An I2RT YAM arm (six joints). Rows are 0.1 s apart.
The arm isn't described. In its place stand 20 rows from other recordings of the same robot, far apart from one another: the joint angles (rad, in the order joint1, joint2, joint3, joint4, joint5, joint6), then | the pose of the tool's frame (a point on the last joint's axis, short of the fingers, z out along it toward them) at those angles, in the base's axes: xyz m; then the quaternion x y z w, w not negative.
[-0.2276, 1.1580, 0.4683, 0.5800, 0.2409, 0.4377] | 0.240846 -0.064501 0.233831 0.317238 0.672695 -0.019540 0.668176
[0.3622, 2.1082, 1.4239, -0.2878, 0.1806, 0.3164] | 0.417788 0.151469 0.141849 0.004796 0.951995 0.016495 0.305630
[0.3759, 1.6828, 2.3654, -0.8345, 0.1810, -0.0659] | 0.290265 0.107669 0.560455 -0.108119 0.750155 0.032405 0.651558
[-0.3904, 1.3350, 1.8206, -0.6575, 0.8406, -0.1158] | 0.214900 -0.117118 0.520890 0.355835 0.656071 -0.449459 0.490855
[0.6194, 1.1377, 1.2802, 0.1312, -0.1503, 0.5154] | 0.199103 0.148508 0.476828 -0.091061 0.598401 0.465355 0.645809
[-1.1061, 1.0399, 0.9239, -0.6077, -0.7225, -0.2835] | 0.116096 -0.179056 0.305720 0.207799 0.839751 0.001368 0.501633
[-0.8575, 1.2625, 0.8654, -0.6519, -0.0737, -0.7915] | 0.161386 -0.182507 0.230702 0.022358 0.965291 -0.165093 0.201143
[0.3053, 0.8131, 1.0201, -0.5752, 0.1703, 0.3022] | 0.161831 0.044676 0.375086 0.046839 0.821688 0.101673 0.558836
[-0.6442, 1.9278, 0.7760, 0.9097, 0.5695, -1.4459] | 0.282473 -0.236171 0.136531 -0.135373 0.763299 -0.622804 0.105657
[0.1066, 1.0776, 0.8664, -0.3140, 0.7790, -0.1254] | 0.234427 -0.000069 0.303542 0.095556 0.818087 -0.333332 0.458795
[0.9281, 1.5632, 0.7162, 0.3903, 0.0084, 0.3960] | 0.194170 0.258829 0.185319 -0.221029 0.819532 0.322185 0.419178
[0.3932, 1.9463, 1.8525, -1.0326, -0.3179, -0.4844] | 0.376955 0.168408 0.298552 -0.440761 0.857056 0.144311 0.224408
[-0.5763, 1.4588, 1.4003, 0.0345, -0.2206, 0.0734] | 0.295440 -0.182714 0.418811 0.154115 0.698539 -0.096467 0.692088
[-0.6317, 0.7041, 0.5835, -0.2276, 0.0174, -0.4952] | 0.138633 -0.102208 0.277096 0.060826 0.816626 -0.312552 0.481388
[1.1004, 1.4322, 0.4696, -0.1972, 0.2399, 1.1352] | 0.105502 0.188830 0.108649 0.041325 0.971353 0.130886 0.193995
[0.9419, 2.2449, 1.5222, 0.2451, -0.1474, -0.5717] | 0.292969 0.411636 0.152511 -0.612793 0.593141 0.157234 0.497941
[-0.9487, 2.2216, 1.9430, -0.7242, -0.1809, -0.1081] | 0.291119 -0.394988 0.221947 0.366982 0.883140 -0.065801 0.284706
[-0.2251, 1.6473, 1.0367, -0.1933, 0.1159, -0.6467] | 0.341415 -0.082401 0.206668 -0.172533 0.909863 -0.206387 0.315889
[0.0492, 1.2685, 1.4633, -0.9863, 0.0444, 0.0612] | 0.246933 0.010577 0.393875 0.013981 0.924748 0.000450 0.380324
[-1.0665, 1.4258, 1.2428, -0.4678, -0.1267, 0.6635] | 0.158875 -0.278562 0.322919 0.662384 0.601441 -0.033094 0.445445
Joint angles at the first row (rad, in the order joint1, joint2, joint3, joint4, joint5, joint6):
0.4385, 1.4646, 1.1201, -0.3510, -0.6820, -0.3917
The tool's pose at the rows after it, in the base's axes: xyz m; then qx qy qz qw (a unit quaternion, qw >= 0):
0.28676 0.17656 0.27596 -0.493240 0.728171 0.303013 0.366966
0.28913 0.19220 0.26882 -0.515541 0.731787 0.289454 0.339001
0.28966 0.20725 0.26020 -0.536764 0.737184 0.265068 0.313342
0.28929 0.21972 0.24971 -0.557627 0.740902 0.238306 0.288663
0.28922 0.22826 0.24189 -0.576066 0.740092 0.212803 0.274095
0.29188 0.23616 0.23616 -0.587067 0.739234 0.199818 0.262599
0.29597 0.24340 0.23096 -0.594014 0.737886 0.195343 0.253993
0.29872 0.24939 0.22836 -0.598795 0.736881 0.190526 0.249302
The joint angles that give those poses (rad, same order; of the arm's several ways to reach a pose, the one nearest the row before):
0.4885, 1.5364, 1.1716, -0.3870, -0.6420, -0.4156
0.5284, 1.5941, 1.2229, -0.4503, -0.6041, -0.4552
0.5694, 1.6463, 1.2644, -0.5042, -0.5431, -0.4915
0.6041, 1.6935, 1.2938, -0.5484, -0.4820, -0.5284
0.6279, 1.7273, 1.3135, -0.5742, -0.4292, -0.5643
0.6432, 1.7647, 1.3425, -0.5936, -0.4017, -0.5833
0.6527, 1.8027, 1.3728, -0.6052, -0.3920, -0.5940
0.6616, 1.8294, 1.3988, -0.6145, -0.3807, -0.5995

